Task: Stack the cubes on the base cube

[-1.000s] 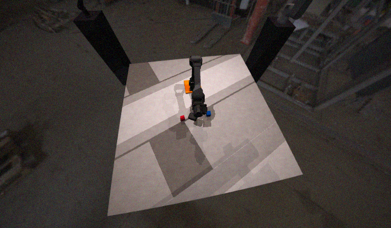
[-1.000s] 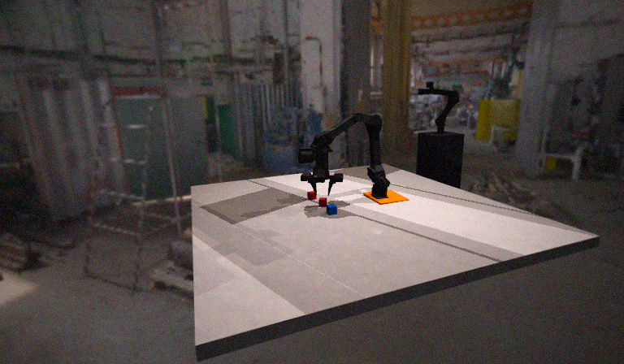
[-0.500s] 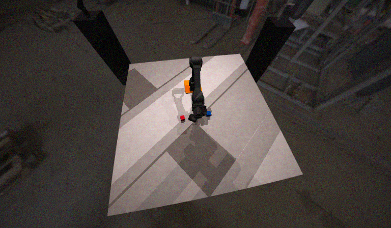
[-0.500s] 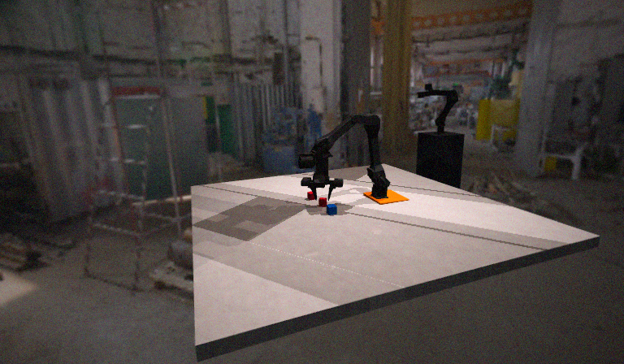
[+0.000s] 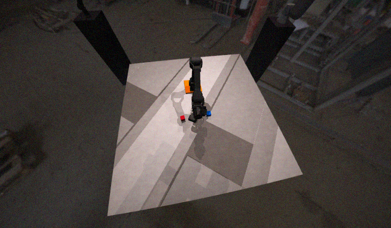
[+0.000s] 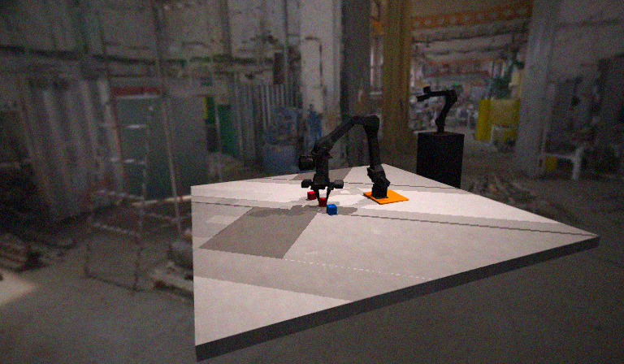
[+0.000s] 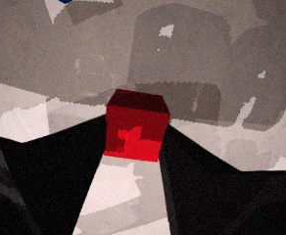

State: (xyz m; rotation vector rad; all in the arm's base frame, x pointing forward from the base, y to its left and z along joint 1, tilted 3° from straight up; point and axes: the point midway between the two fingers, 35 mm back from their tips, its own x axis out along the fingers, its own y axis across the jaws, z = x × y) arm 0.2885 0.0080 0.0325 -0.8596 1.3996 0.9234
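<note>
Now: the blue base cube 10 mm behind my gripper tip and 110 mm to the left of it. From my gripper tip the other things lie so: red cube (right at my gripper tip).
</note>
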